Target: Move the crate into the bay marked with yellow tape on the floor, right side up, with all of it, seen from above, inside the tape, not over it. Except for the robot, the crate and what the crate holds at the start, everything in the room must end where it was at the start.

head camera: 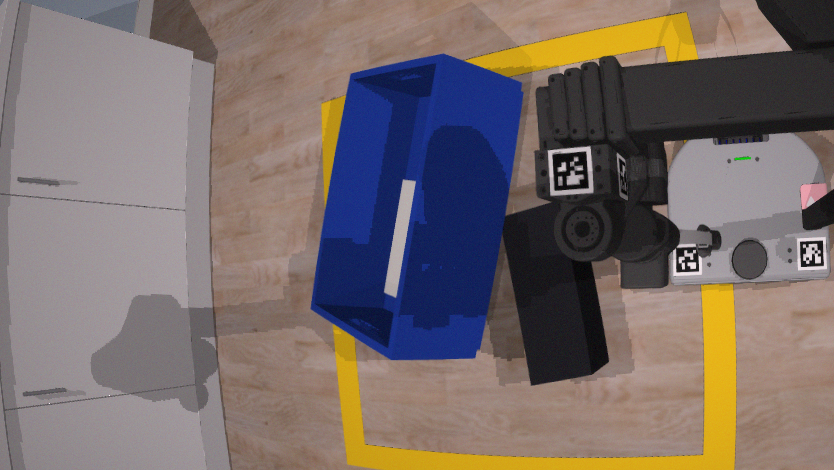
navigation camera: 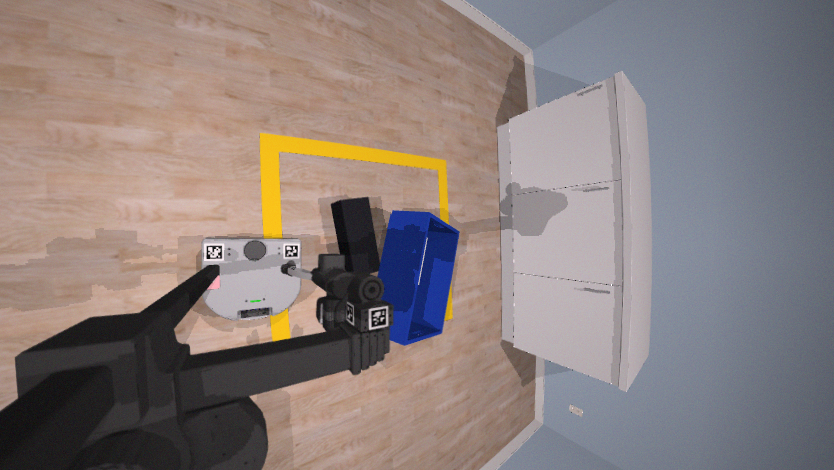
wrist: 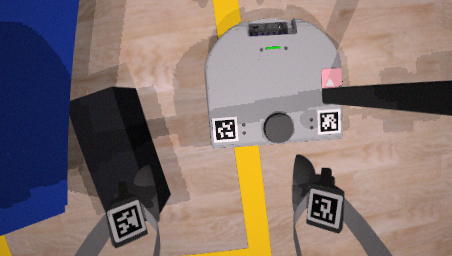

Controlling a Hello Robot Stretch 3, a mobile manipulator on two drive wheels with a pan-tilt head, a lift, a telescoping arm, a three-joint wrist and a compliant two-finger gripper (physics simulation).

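Where they show: gripper, between the fingertips: (navigation camera: pixel 311 266) (wrist: pixel 224 179); robot's base, origin of its link: (head camera: pixel 746 257) (navigation camera: pixel 254 249) (wrist: pixel 267 119).
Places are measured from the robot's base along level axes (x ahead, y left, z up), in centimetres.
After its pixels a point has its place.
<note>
The blue crate (head camera: pixel 466 204) @[x -12.5, y -56.4, z 26.0 cm] (navigation camera: pixel 402 256) @[x -3.0, y -59.1, z 27.4 cm] (wrist: pixel 30 125) @[x -5.8, y -57.3, z 24.9 cm] appears to lie on its long side, its opening toward the cabinets. A flat white panel (head camera: pixel 399 239) @[x -7.7, y -86.8, z 4.3 cm] (navigation camera: pixel 422 262) @[x -9.4, y -88.6, z 3.3 cm] is inside. The crate overlaps the cabinet-side tape and hides part of another tape side. The yellow tape (head camera: pixel 717 361) @[x 22.6, y -6.8, z 0.1 cm] (navigation camera: pixel 271 192) @[x 25.5, y -6.2, z 0.0 cm] (wrist: pixel 252 200) @[x 26.5, y -6.2, z 0.1 cm] marks the bay. My gripper (head camera: pixel 707 238) (navigation camera: pixel 288 268) (wrist: pixel 224 179) @[x -2.2, y -12.7, z 56.2 cm] is open and empty, apart from the crate, on the side away from its opening. In the head view it hangs over my base's edge; in the wrist view, floor and tape show between its fingers.
A black box (head camera: pixel 554 315) @[x 10.1, y -41.6, z 16.2 cm] (navigation camera: pixel 354 233) @[x 7.5, y -39.9, z 16.2 cm] (wrist: pixel 107 145) @[x 1.6, y -43.6, z 16.1 cm] lies beside the crate inside the tape. My base (head camera: pixel 747 198) @[x -11.3, y 0.2, z 16.0 cm] (navigation camera: pixel 250 283) @[x -12.2, y 1.6, z 16.0 cm] (wrist: pixel 272 80) @[x -11.2, y -0.8, z 16.0 cm] stands over another tape side. My arm (head camera: pixel 729 93) @[x -10.1, y -3.1, z 92.0 cm] (navigation camera: pixel 268 361) @[x -8.9, y -0.4, z 92.0 cm] is retracted. Grey cabinets (head camera: pixel 99 280) @[x 3.4, y -166.7, z 51.1 cm] (navigation camera: pixel 560 233) @[x 9.5, y -166.4, z 51.4 cm] stand beyond the crate.
</note>
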